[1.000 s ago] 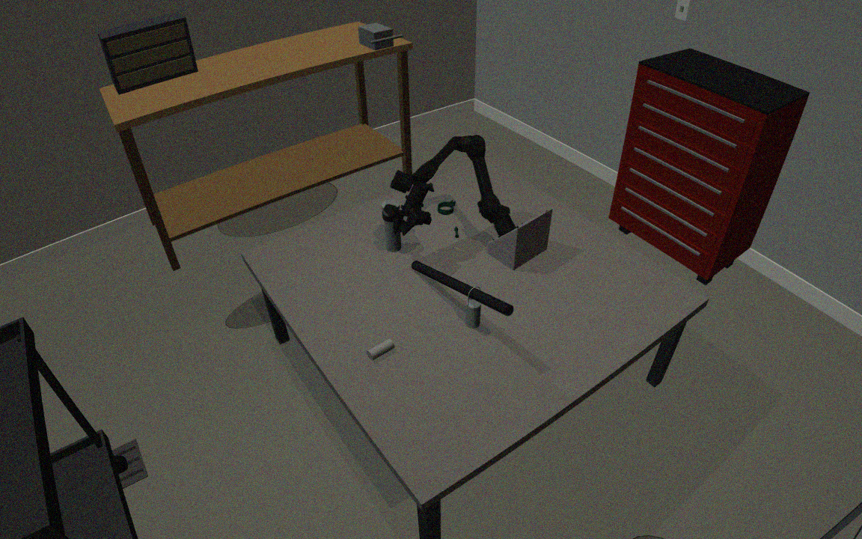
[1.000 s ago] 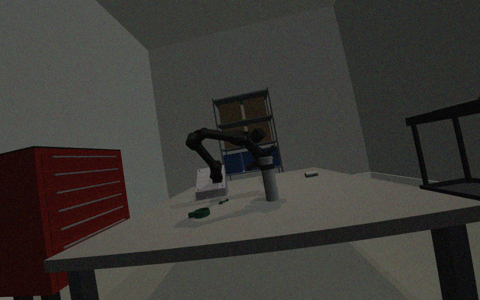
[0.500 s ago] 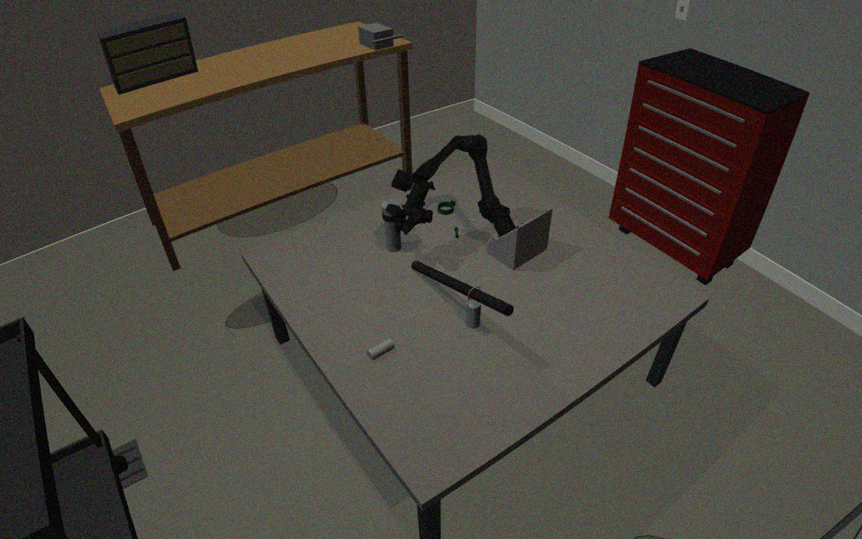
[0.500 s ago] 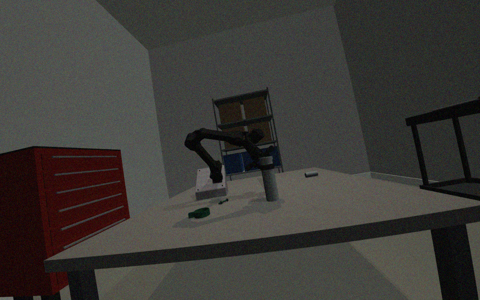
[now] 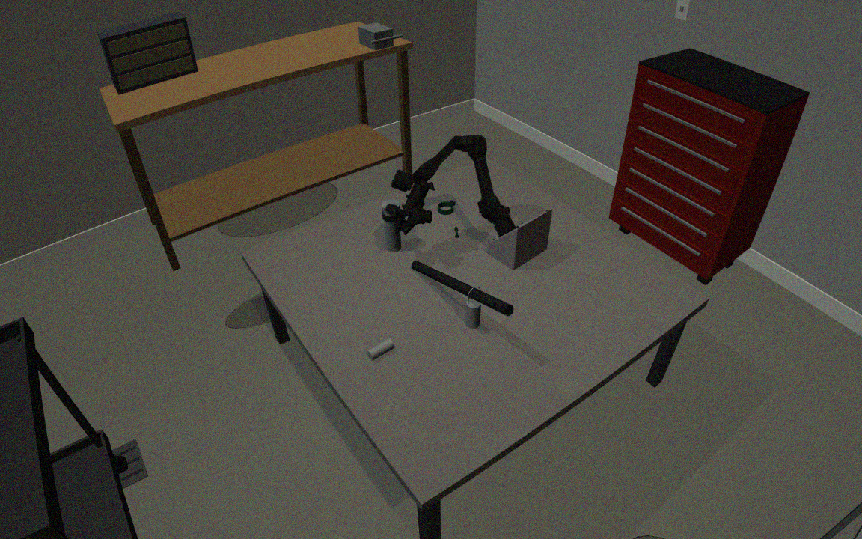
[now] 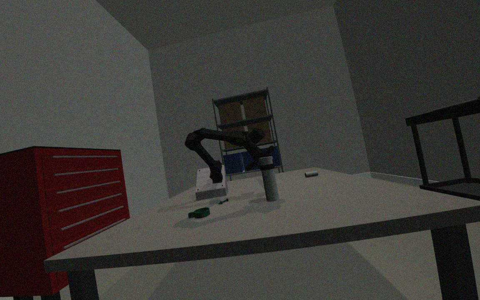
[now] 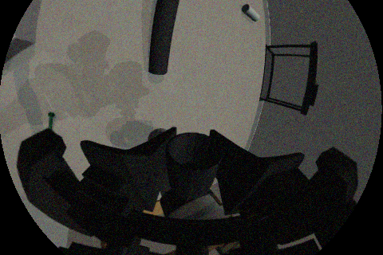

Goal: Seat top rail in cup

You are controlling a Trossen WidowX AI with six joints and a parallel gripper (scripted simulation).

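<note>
Now: the dark rail-end cup 20 mm behind my gripper tip, 20 mm to the right of it and 30 mm above it. The rest, counted from my gripper tip: loop cap: 10 mm ahead, 420 mm to the left, 20 mm below; green ring: 360 mm behind, 160 mm to the right, 120 mm below; small green bolt: 270 mm behind, 120 mm below.
</note>
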